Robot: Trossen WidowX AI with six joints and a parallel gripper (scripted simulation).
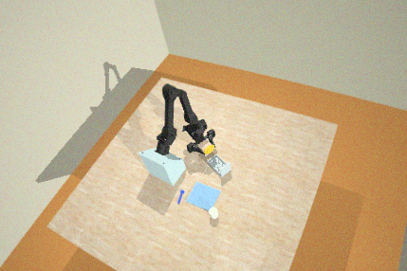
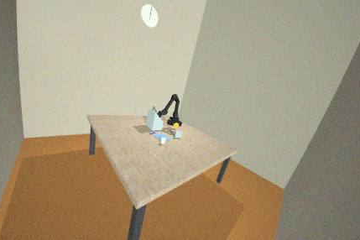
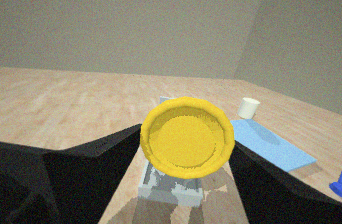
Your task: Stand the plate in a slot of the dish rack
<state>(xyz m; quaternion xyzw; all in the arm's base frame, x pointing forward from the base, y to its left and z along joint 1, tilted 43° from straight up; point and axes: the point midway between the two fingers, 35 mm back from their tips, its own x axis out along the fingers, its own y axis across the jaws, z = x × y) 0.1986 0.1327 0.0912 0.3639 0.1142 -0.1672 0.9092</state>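
The grey dish rack lies 8 cm below my gripper tip, 6 cm ahead of it and 2 cm to the right of it. Round my gripper tip: yellow plate: 1 cm behind; then blue spoon: 28 cm to the right, 9 cm below, 4 cm behind; then light blue mat: 23 cm to the right, 10 cm below, 8 cm ahead.
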